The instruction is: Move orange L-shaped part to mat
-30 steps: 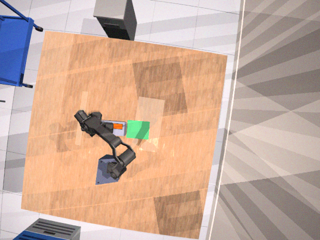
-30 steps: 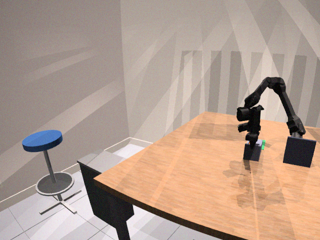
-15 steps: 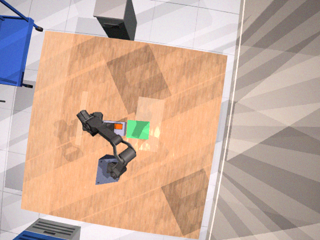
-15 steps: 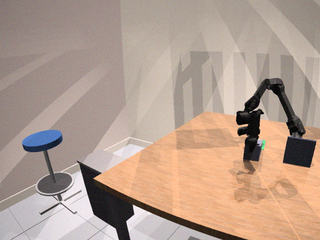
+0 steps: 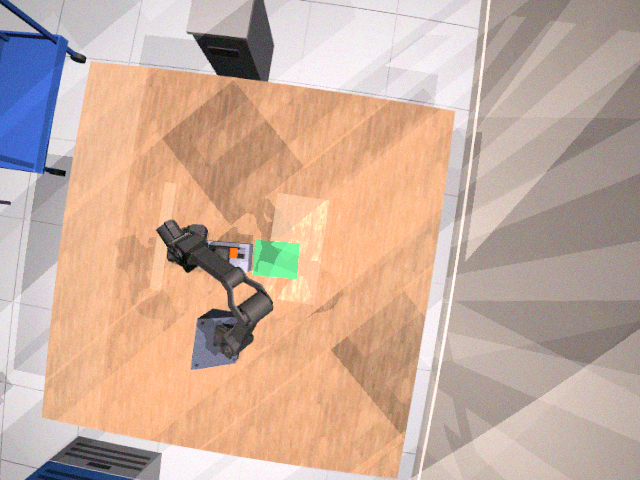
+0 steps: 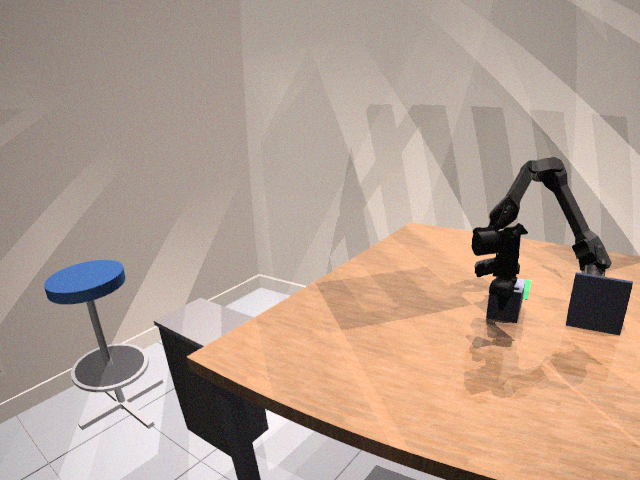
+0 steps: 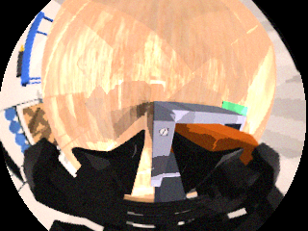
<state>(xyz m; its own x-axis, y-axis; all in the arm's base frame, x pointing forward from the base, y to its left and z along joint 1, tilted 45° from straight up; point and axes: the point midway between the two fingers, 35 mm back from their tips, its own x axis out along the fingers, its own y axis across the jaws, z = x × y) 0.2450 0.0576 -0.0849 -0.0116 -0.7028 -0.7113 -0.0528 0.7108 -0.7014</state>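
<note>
My gripper tip is 5 cm to the left of the orange L-shaped part and 1 cm below it. The rest, counted from my gripper tip: green mat: 1 cm ahead, 22 cm to the right, 5 cm below.
</note>
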